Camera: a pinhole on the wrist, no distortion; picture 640 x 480 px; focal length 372.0 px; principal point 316.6 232.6 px. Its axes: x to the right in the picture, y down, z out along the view. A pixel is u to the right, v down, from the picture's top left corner.
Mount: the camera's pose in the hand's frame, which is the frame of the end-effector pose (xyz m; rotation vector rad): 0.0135 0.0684 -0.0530 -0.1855 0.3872 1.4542
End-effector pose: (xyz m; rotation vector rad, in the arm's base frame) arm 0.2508 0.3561 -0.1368 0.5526 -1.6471 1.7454
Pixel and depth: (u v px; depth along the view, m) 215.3 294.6 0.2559
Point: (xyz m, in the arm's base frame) 0.1485 0.1482 -0.1794
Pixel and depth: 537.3 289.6 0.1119
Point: 0.1129 0.3346 -0.2419
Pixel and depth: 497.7 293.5 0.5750
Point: -0.2040 -0.0106 -0.4574
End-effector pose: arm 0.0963 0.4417 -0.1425 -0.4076 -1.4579 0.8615
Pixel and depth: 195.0 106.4 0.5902
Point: -0.4727 0.5557 0.0619
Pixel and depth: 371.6 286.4 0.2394
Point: -0.1072 0.5364 -0.2487
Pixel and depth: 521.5 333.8 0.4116
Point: -0.2608 0.6448 -0.4408
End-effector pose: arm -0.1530 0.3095 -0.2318 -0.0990 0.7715 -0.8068
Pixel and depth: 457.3 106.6 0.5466
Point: 0.4730 0.3444 -0.2967
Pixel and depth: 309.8 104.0 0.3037
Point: 0.1579 0.2676 -0.2237
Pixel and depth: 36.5 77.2 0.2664
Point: 0.0565 0.1319 -0.1199
